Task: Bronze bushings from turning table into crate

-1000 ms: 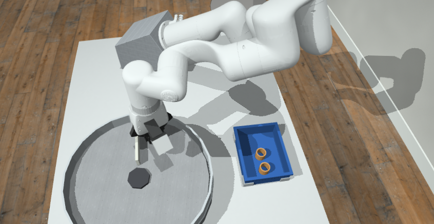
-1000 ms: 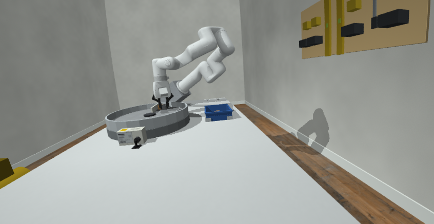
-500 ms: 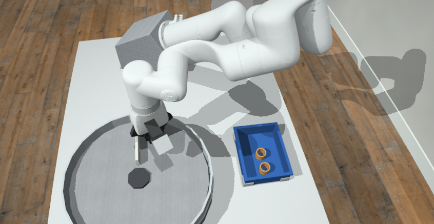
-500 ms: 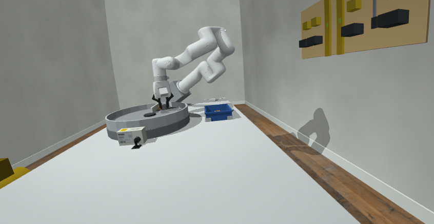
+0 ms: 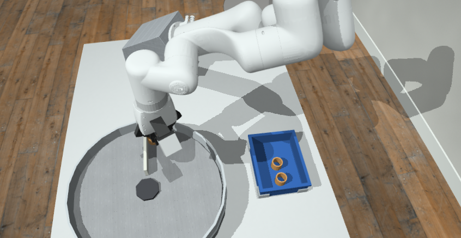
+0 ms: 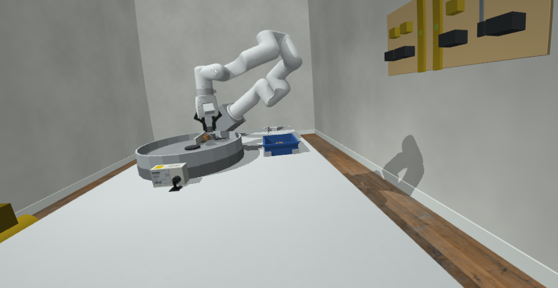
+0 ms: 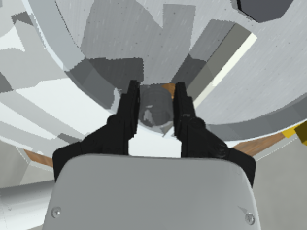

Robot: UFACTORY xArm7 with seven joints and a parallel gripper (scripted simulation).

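Right now the turning table is 140 mm ahead of my hand, 20 mm to the right of it and 70 mm below it. From my hand the other things lie so: blue crate 10 mm ahead, 340 mm to the left, 100 mm below.
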